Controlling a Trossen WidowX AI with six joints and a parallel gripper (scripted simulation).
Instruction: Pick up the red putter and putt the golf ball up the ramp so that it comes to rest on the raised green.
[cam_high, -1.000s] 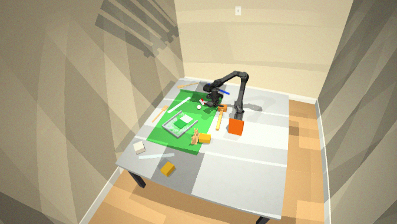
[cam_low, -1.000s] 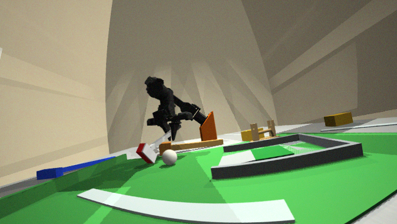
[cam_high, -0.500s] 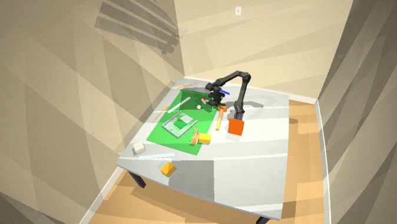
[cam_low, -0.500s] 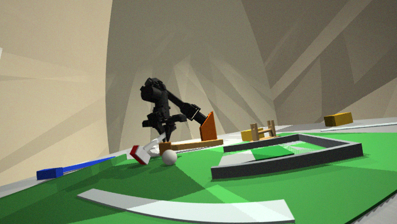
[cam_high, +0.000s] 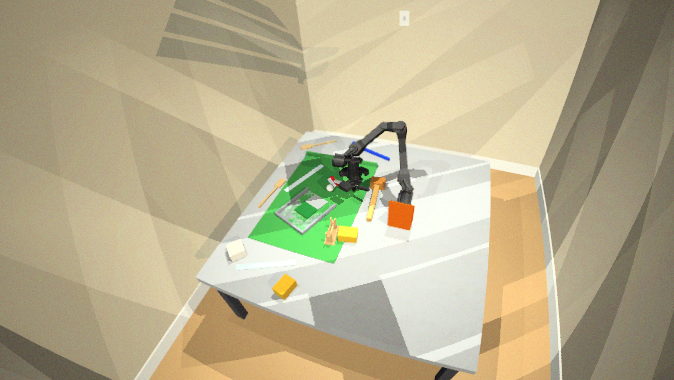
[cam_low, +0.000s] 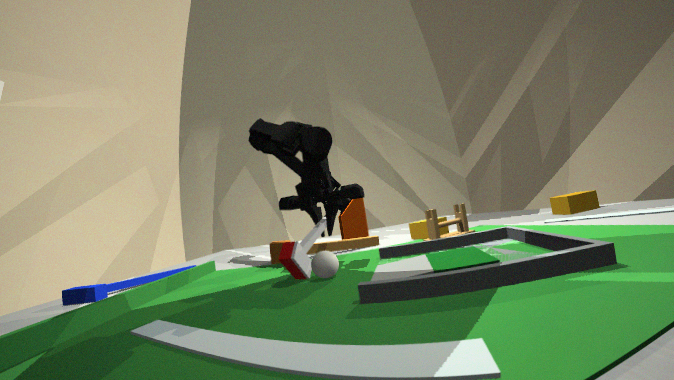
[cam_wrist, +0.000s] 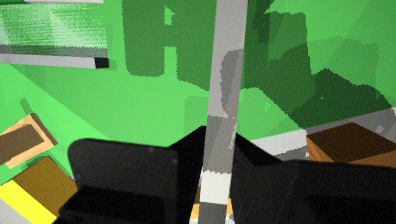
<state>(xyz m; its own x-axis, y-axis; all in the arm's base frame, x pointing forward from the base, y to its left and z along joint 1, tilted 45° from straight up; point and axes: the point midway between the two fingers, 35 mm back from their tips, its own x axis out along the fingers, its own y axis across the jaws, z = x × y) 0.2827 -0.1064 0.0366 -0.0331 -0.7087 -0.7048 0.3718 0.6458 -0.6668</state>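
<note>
Now: gripper tip 50 mm short of the red putter, 20 mm to the left of it and 10 mm below it. Round my gripper tip: white golf ball 160 mm ahead, 30 mm below; blue putter 420 mm to the right, 40 mm below, 40 mm ahead.
</note>
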